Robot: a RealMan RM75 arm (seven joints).
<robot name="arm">
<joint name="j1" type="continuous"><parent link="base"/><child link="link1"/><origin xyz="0 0 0.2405"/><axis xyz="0 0 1"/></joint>
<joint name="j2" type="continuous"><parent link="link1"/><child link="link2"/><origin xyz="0 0 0"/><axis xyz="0 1 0"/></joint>
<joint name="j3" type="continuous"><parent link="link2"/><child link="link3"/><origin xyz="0 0 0.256"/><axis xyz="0 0 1"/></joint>
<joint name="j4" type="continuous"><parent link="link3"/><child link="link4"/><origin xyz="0 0 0"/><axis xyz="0 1 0"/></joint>
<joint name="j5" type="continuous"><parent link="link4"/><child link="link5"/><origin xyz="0 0 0.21"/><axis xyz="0 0 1"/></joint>
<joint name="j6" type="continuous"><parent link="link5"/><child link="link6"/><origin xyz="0 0 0"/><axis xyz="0 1 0"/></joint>
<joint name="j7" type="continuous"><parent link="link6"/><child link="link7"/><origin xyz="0 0 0.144"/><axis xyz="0 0 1"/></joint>
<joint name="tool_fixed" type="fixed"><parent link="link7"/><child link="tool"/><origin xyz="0 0 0"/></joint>
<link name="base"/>
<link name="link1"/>
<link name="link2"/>
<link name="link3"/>
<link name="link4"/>
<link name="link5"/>
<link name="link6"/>
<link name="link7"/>
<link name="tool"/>
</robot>
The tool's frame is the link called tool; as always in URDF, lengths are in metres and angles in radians. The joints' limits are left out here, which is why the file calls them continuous.
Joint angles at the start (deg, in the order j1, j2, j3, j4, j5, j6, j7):
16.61, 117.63, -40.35, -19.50, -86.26, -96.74, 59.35
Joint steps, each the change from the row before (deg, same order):
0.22, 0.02, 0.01, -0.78, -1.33, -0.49, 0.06
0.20, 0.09, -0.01, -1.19, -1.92, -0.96, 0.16
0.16, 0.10, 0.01, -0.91, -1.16, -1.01, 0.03
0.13, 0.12, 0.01, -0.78, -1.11, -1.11, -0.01
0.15, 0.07, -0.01, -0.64, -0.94, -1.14, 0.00
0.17, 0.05, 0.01, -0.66, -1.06, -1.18, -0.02
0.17, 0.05, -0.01, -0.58, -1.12, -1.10, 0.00
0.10, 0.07, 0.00, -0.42, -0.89, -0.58, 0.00
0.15, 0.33, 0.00, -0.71, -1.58, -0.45, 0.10
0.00, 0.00, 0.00, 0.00, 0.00, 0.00, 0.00
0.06, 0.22, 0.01, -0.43, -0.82, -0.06, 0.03
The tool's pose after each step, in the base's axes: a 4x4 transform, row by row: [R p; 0 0 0 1], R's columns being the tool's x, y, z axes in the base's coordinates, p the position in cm. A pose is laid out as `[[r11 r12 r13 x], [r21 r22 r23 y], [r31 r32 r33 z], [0 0 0 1]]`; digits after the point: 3 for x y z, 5 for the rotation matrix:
[[0.50744 -0.60176 -0.61676 30.625], [-0.19228 -0.77679 0.59969 25.508], [-0.83996 -0.18572 -0.50987 0.601], [0 0 0 1]]
[[0.52855 -0.57168 -0.62755 30.315], [-0.19342 -0.80090 0.56670 25.419], [-0.82658 -0.17815 -0.53388 0.534], [0 0 0 1]]
[[0.54103 -0.54651 -0.63923 30.014], [-0.18822 -0.81949 0.54131 25.345], [-0.81967 -0.17254 -0.54623 0.550], [0 0 0 1]]
[[0.55095 -0.52180 -0.65129 29.715], [-0.18353 -0.83707 0.51539 25.212], [-0.81411 -0.16442 -0.55695 0.536], [0 0 0 1]]
[[0.55839 -0.49824 -0.66329 29.430], [-0.17875 -0.85303 0.49029 25.080], [-0.81009 -0.15522 -0.56539 0.550], [0 0 0 1]]
[[0.56702 -0.47310 -0.67429 29.155], [-0.17417 -0.86896 0.46322 24.934], [-0.80508 -0.14521 -0.57511 0.569], [0 0 0 1]]
[[0.57554 -0.44934 -0.68326 28.911], [-0.17212 -0.88336 0.43595 24.770], [-0.79945 -0.13330 -0.58575 0.550], [0 0 0 1]]
[[0.58305 -0.43460 -0.68642 28.781], [-0.17262 -0.89187 0.41806 24.657], [-0.79388 -0.12526 -0.59503 0.489], [0 0 0 1]]
[[0.59598 -0.41684 -0.68633 28.590], [-0.17866 -0.90212 0.39275 24.507], [-0.78287 -0.11145 -0.61212 0.209], [0 0 0 1]]
[[0.59598 -0.41684 -0.68633 28.590], [-0.17866 -0.90212 0.39275 24.507], [-0.78287 -0.11145 -0.61212 0.209], [0 0 0 1]]
[[0.60381 -0.40910 -0.68414 28.510], [-0.18143 -0.90626 0.38180 24.454], [-0.77620 -0.10641 -0.62144 0.041], [0 0 0 1]]

